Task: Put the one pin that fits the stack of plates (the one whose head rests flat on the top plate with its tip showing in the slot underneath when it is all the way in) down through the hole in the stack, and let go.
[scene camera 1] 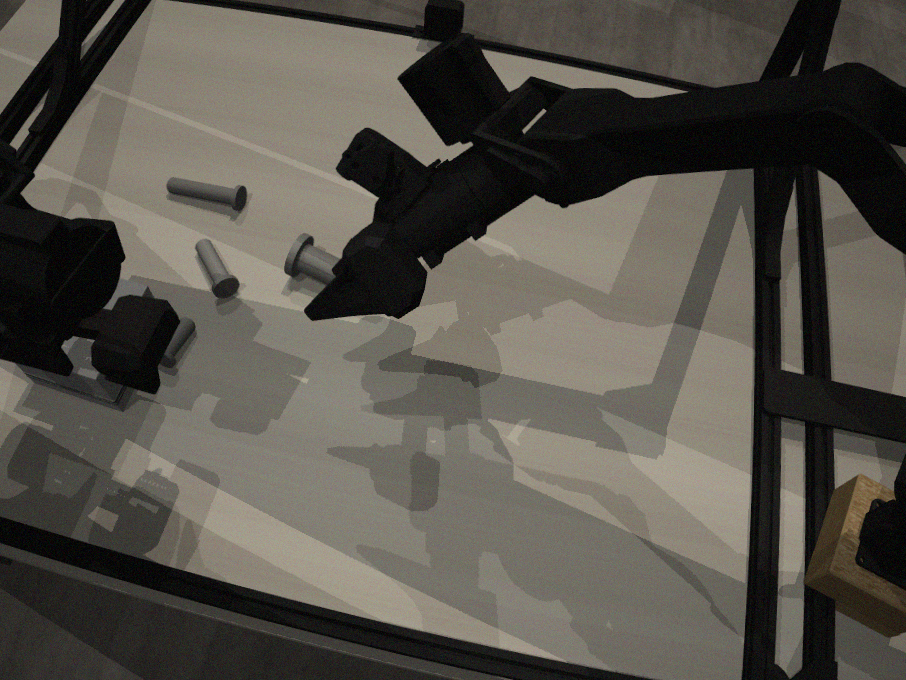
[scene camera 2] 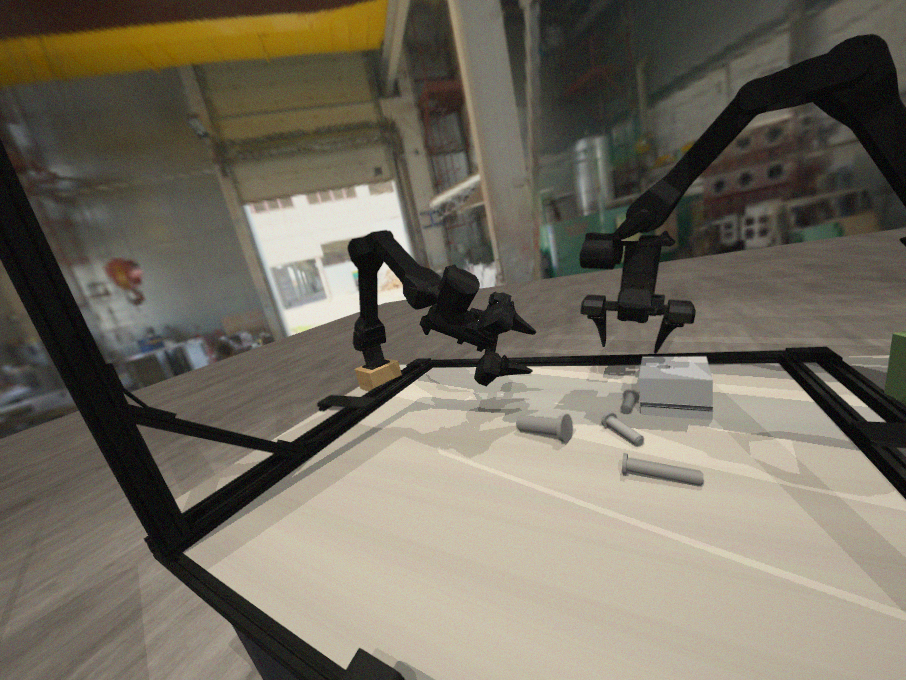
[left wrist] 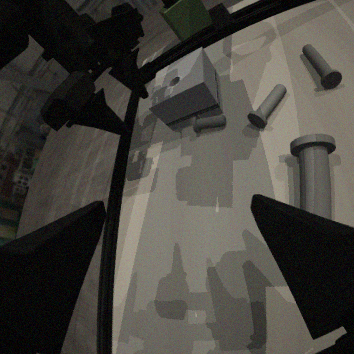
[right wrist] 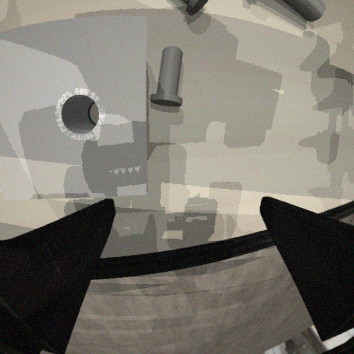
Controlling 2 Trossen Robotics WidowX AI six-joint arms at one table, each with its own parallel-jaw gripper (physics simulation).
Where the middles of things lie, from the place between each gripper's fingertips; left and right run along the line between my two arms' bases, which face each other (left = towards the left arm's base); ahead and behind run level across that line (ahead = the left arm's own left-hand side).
Scene:
My left gripper is now 60 mm short of the stack of plates (scene camera 2: 682,387), 230 mm to the left of it and 90 mm above it.
Now: right hand 5 cm past the stack of plates, 7 cm to the left of it and 5 cm above it.

